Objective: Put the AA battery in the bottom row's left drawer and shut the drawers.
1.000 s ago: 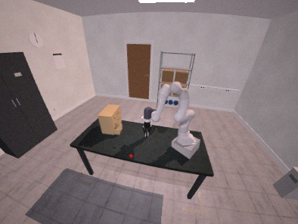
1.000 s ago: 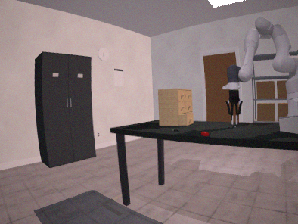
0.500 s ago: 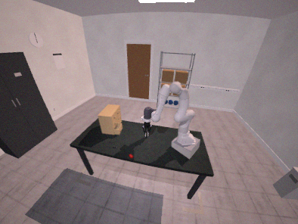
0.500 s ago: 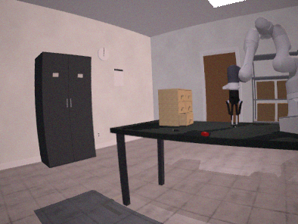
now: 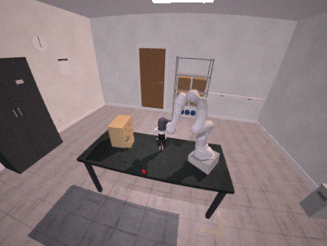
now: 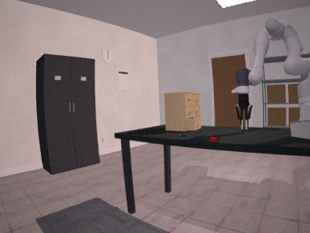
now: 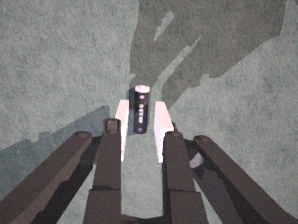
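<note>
Now: the AA battery 50 mm below my hand. Also, from my hand: red object: 340 mm to the left, 120 mm ahead, 50 mm below; then small dark object: 350 mm ahead, 270 mm to the left, 50 mm below.
</note>
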